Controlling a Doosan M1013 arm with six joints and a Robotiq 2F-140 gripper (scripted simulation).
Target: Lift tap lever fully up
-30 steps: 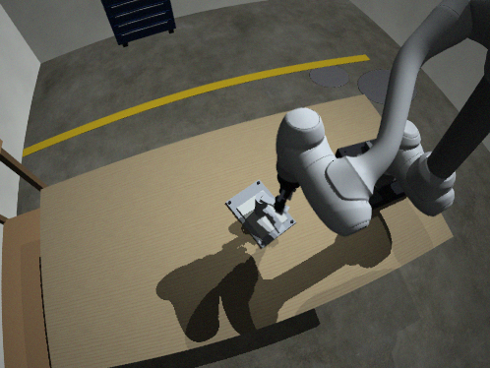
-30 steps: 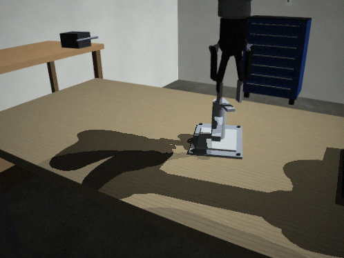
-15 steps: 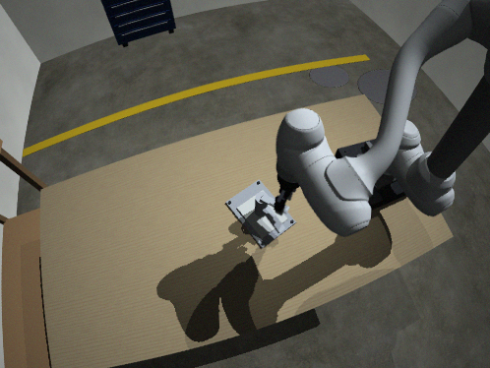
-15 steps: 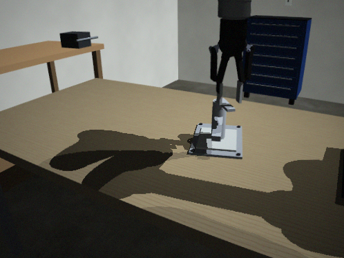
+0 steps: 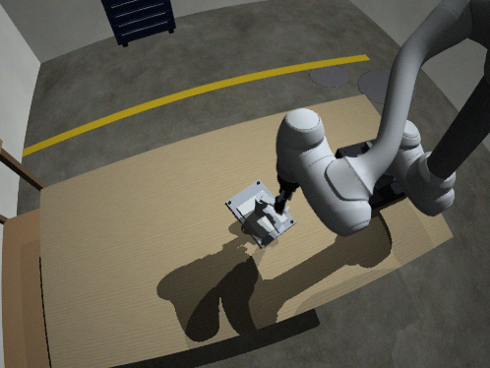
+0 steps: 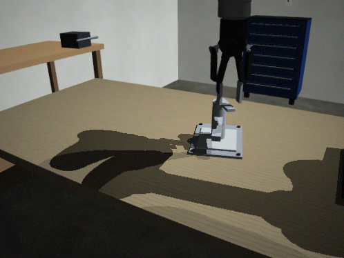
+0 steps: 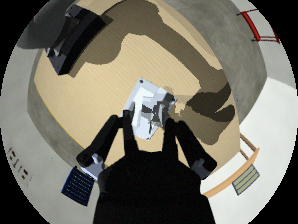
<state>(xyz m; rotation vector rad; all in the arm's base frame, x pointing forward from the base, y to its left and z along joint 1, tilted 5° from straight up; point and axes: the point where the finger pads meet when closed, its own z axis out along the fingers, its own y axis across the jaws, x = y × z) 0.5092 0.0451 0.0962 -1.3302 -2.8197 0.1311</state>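
Right now the lever is 50 mm below my hand, 20 mm to the right of it and 20 mm ahead of it. From my hand the other things lie so: tap (100 mm below, 40 mm to the right, 40 mm ahead).
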